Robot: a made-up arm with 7 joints.
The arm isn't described. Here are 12 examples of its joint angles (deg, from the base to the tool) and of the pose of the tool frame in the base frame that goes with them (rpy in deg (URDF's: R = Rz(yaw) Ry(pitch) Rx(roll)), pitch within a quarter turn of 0, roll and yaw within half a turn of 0; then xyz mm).
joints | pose
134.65 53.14 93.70 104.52 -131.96 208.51 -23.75 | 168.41 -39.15 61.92 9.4 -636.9 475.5
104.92 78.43 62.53 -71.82 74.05 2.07 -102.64 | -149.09 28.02 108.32 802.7 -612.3 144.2
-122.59 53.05 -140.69 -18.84 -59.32 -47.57 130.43 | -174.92 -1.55 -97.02 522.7 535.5 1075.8
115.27 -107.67 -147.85 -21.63 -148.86 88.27 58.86 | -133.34 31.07 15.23 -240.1 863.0 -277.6
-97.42 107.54 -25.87 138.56 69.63 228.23 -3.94 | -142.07 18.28 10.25 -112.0 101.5 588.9
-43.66 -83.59 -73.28 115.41 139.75 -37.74 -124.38 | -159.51 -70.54 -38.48 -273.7 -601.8 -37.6
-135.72 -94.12 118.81 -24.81 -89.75 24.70 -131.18 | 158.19 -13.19 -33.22 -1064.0 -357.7 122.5
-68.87 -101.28 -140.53 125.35 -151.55 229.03 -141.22 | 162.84 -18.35 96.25 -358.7 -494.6 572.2
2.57 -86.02 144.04 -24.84 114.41 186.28 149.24 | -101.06 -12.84 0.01 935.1 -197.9 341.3
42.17 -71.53 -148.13 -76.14 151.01 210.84 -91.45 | 15.49 -10.89 165.66 501.1 468.7 18.5
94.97 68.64 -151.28 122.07 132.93 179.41 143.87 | -106.66 28.65 53.80 403.5 -197.3 97.4
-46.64 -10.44 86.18 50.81 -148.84 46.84 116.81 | -17.03 -29.39 -176.61 331.6 305.7 1232.7
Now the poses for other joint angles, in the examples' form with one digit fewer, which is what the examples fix.
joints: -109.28 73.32 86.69 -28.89 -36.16 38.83 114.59
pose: -2.2 -45.7 -124.2 -181 1069 569
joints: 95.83 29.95 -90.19 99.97 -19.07 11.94 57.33
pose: -171.4 7.7 -48.1 822 -160 640
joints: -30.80 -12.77 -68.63 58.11 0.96 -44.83 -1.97
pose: 169.1 17.8 -100.0 -53 -741 1009
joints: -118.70 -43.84 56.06 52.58 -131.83 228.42 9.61
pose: 100.0 -9.2 149.3 -128 -725 883
